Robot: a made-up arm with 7 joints.
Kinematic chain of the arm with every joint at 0, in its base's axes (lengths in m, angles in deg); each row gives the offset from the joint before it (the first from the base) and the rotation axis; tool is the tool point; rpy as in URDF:
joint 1: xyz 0.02 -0.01 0.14 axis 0 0.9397 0.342
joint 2: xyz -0.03 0.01 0 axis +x
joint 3: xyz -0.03 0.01 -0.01 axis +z
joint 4: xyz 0.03 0 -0.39 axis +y
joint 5: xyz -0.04 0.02 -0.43 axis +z
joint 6: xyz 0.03 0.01 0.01 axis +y
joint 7: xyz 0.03 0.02 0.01 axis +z
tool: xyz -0.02 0.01 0.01 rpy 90 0 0
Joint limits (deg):
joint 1: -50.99..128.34
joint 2: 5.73..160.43
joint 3: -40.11..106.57
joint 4: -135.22..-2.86
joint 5: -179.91..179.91
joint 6: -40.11..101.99
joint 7: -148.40..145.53
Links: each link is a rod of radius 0.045 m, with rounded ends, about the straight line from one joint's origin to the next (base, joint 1, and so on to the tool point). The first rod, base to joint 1, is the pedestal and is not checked.
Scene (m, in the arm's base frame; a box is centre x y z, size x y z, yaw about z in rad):
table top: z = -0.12
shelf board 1: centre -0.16 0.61 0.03 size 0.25 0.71 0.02 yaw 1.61
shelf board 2: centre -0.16 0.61 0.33 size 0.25 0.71 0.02 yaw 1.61
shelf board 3: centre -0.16 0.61 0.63 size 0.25 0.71 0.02 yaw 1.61
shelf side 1: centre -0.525 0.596 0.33 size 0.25 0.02 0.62 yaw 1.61
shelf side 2: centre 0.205 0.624 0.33 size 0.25 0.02 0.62 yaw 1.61
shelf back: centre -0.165 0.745 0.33 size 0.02 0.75 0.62 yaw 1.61
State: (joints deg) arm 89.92 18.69 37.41 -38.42 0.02 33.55 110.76
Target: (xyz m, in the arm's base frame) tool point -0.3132 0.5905 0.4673
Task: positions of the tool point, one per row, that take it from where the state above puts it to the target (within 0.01 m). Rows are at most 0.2 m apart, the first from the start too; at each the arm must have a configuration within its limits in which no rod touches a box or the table.
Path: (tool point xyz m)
1: -0.6491 0.2914 0.1755
2: -0.5637 0.3253 0.2965
3: -0.4457 0.3452 0.3992
4: -0.3037 0.3483 0.4673
5: -0.3274 0.4333 0.4689
6: -0.3306 0.5156 0.4677
7: -0.3132 0.5905 0.4673

